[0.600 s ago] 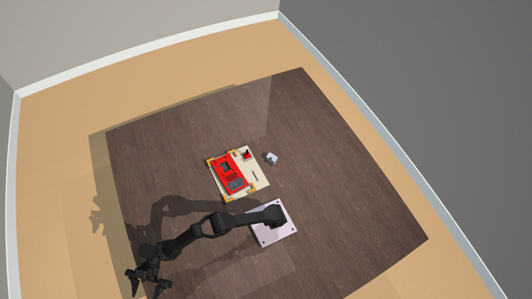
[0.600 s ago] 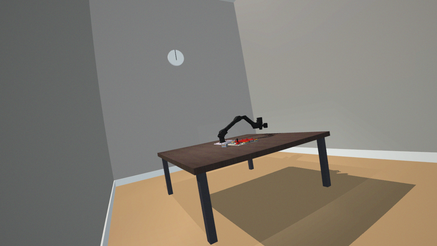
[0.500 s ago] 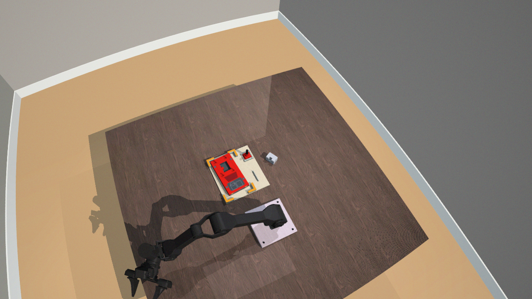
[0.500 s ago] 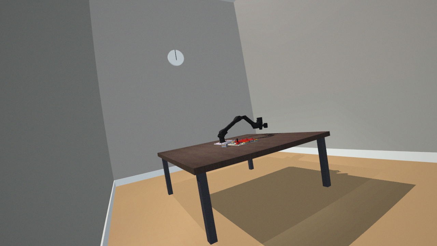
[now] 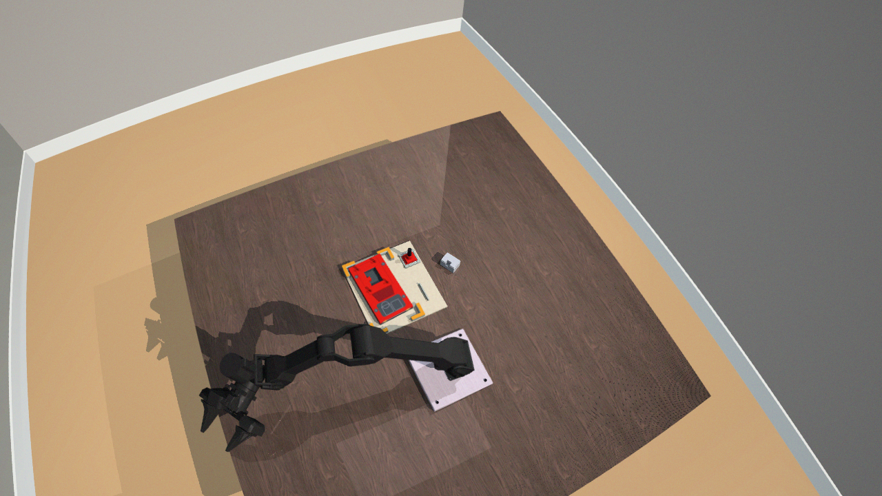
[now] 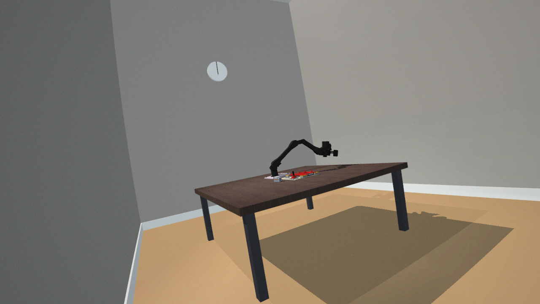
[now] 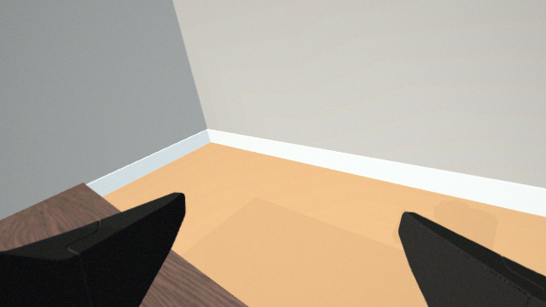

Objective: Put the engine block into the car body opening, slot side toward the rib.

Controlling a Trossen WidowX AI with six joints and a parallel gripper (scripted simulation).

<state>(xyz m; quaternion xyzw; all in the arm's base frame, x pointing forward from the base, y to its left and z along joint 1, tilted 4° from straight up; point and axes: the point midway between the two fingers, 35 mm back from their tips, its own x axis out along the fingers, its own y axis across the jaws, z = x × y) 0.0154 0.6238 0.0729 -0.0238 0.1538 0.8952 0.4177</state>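
My gripper tip is 76 cm to the left of the engine block, 31 cm short of it and 11 cm above it. The rest, counted from my gripper tip: dark post 65 cm to the right, 38 cm ahead, 9 cm below.
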